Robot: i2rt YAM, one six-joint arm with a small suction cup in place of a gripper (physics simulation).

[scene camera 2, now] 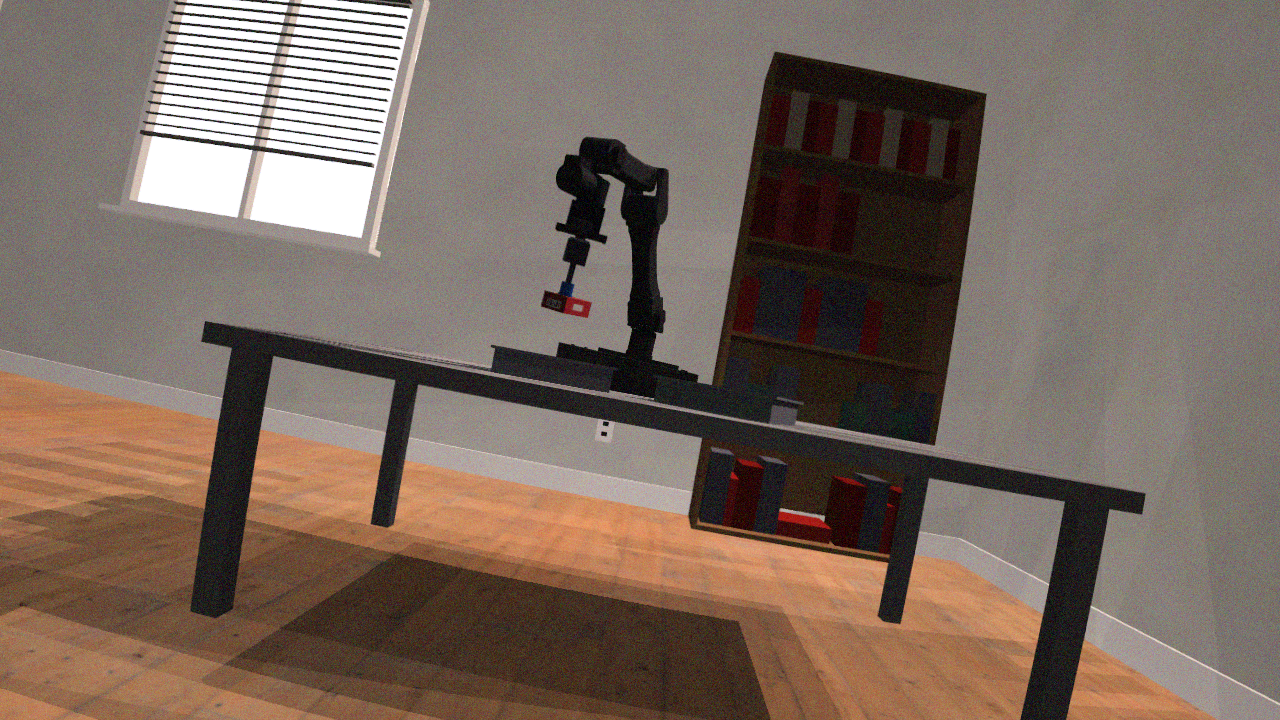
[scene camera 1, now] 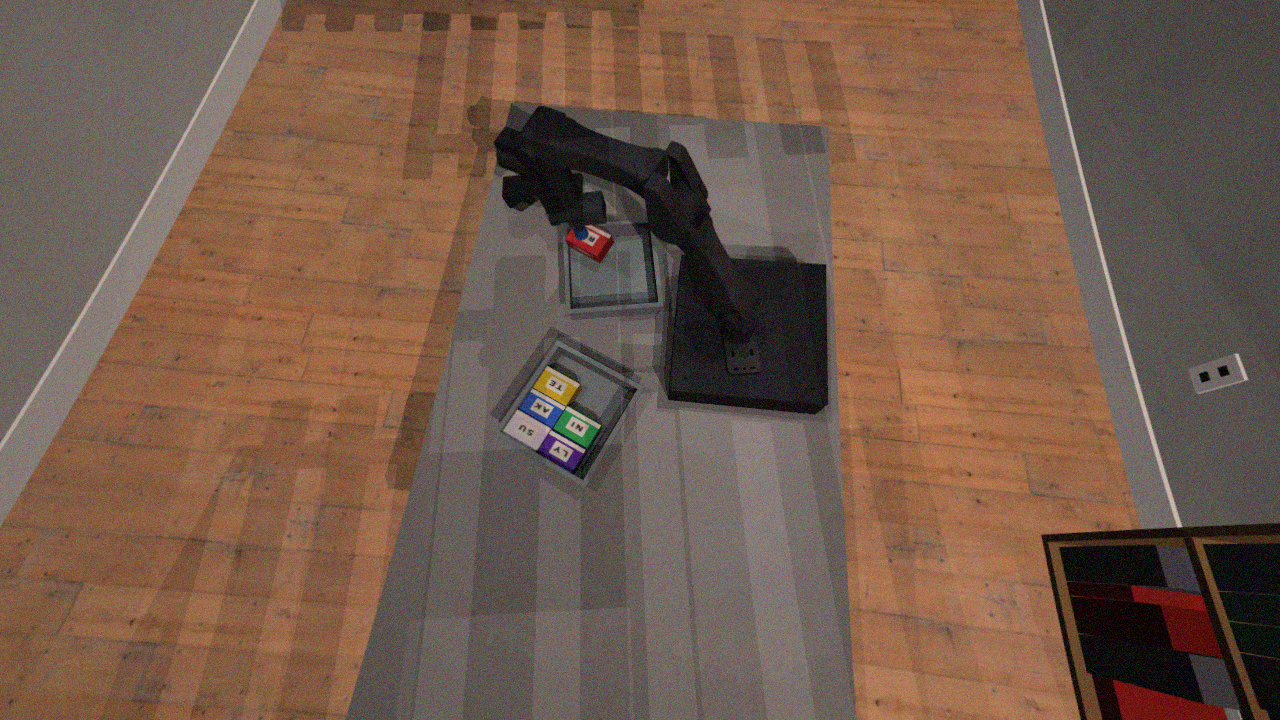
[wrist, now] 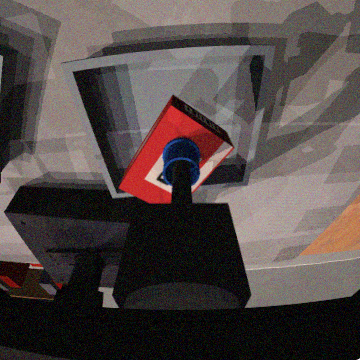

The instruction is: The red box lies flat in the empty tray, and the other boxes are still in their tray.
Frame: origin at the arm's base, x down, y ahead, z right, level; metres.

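Seen in the pictures: hand, tool point: (scene camera 2: 563, 300) (scene camera 1: 583, 236) (wrist: 181, 148); arm's base, link origin: (scene camera 2: 637, 360) (scene camera 1: 738, 331) (wrist: 91, 256).
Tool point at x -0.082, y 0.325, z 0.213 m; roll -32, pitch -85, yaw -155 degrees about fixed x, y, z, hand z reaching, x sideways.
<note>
Offsets run from my tool point to a thing's top centre. Level surfaces: height alone.
My suction gripper (scene camera 1: 581, 232) (scene camera 2: 566, 289) (wrist: 181, 161) has its blue cup on the top face of the red box {dx -0.018, dy -0.013, dz -0.008 m} (scene camera 1: 588, 246) (scene camera 2: 577, 307) (wrist: 150, 160) and holds it. The red box hangs well above the table and the empty tray {dx +0.113, dy -0.055, dz -0.002 m} (scene camera 1: 613, 309) (scene camera 2: 552, 368) (wrist: 170, 55), turned at an angle to the tray's walls. In the wrist view the box covers part of the tray. The other tray {dx +0.113, dy +0.050, dz -0.357 m} (scene camera 1: 614, 429) (scene camera 2: 716, 396) holds the yellow box {dx +0.123, dy +0.081, dz -0.296 m} (scene camera 1: 547, 379), blue box {dx +0.126, dy +0.113, dz -0.345 m} (scene camera 1: 535, 402), green box {dx +0.129, dy +0.038, dz -0.390 m} (scene camera 1: 586, 436), white box {dx +0.120, dy +0.144, dz -0.393 m} (scene camera 1: 519, 436) and purple box {dx +0.125, dy +0.073, dz -0.442 m} (scene camera 1: 556, 462).
The arm's black base plate (scene camera 1: 747, 398) (wrist: 60, 220) stands close beside both trays on the grey table {dx +0.163 m} (scene camera 1: 733, 573) (scene camera 2: 984, 464). A bookshelf (scene camera 1: 1190, 617) (scene camera 2: 747, 214) stands on the floor beyond the table. A wall with a window (scene camera 2: 246, 170) shows behind.
</note>
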